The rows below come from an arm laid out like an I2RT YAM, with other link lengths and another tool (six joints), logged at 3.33 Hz.
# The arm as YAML. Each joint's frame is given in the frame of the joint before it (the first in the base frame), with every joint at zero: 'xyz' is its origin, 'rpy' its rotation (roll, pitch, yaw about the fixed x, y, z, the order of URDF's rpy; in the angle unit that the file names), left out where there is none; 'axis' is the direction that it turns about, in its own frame. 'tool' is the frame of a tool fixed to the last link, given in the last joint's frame.
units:
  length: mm
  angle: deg
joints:
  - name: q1
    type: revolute
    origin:
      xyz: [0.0, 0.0, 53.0]
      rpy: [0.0, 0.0, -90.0]
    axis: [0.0, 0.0, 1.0]
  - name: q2
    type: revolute
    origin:
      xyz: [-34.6, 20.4, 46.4]
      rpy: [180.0, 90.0, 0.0]
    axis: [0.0, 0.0, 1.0]
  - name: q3
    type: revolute
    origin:
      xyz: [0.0, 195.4, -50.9]
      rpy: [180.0, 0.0, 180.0]
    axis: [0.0, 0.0, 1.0]
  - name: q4
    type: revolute
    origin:
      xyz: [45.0, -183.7, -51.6]
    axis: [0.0, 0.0, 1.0]
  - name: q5
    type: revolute
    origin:
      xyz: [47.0, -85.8, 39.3]
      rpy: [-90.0, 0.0, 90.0]
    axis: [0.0, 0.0, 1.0]
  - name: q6
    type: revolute
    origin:
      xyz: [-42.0, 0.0, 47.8]
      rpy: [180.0, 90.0, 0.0]
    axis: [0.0, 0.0, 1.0]
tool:
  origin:
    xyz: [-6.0, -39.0, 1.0]
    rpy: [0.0, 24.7, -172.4]
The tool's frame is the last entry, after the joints.
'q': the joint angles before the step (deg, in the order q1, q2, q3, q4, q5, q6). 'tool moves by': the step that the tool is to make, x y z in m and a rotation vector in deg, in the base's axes. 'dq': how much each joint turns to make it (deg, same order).
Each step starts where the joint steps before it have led.
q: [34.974 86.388 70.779 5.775 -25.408 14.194]
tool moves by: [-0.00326 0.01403 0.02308 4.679 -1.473 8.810]
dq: [2.074 3.816 7.165 1.726 -7.053 2.327]
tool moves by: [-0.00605 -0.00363 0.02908 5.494 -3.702 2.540]
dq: [0.067 -0.964 3.271 3.441 -2.506 2.536]
